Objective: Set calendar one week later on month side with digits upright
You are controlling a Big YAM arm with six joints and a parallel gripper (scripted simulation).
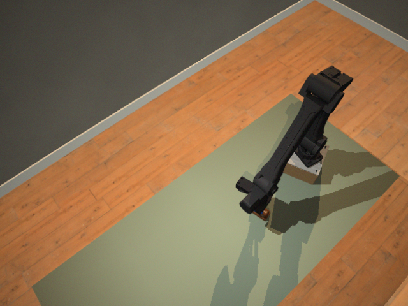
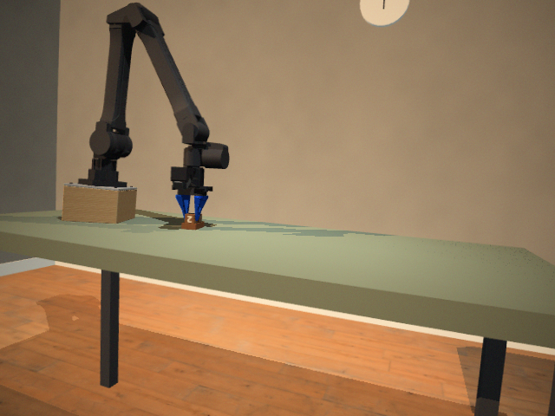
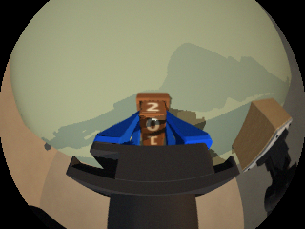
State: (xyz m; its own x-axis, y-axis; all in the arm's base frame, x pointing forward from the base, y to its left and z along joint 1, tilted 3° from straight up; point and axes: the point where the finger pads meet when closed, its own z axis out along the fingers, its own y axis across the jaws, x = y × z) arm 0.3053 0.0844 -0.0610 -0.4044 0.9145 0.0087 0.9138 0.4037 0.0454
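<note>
My gripper is now right at the brown digit cube. Also, from my hand: brown tray (1 cm behind, 1 cm to the left, 2 cm below).
</note>
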